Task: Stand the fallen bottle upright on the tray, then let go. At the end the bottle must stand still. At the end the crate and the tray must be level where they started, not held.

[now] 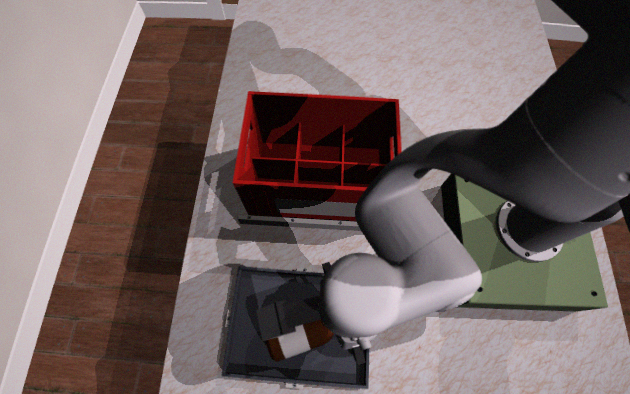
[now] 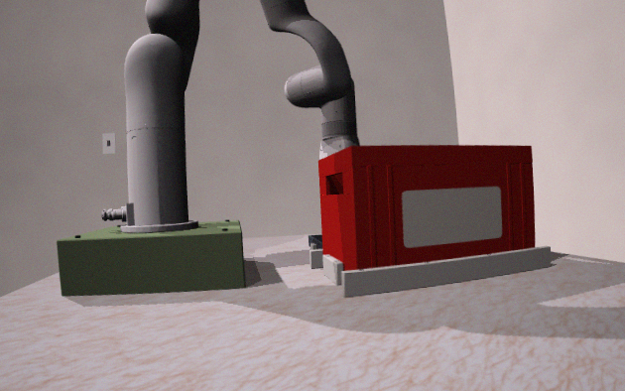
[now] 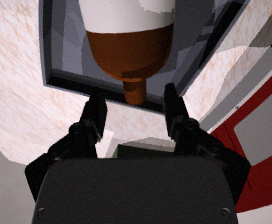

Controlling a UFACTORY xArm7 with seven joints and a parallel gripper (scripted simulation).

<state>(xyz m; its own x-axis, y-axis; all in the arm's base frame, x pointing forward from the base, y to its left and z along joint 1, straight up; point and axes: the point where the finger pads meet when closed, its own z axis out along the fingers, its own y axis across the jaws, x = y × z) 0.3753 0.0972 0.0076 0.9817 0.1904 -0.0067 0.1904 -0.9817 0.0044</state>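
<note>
Now: hand 50 mm short of the brown bottle, 10 mm to the right of it and 40 mm above it. The rest, counted from my hand: red crate: 10 mm behind, 280 mm to the right; dark grey tray: 70 mm ahead, 70 mm below.
</note>
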